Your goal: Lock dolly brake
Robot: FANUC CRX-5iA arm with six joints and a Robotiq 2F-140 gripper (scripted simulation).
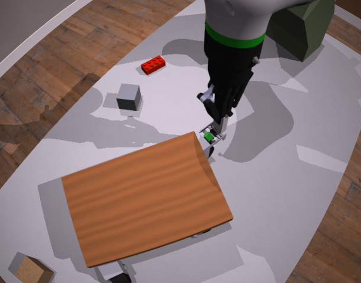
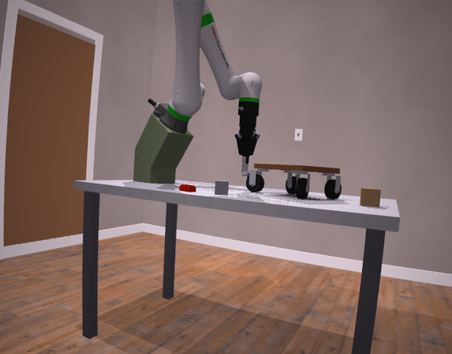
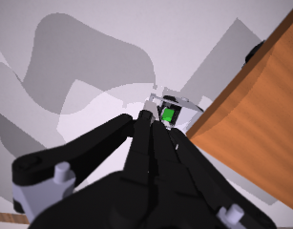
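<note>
My gripper is now 40 mm above the brake pedal, 10 mm to the left of it and 10 mm short of it. Round my hand: grey cube: 260 mm to the right, 100 mm below; red brick: 270 mm to the right, 140 mm behind, 110 mm below; tan cube: 530 mm ahead, 190 mm to the right, 90 mm below.
</note>
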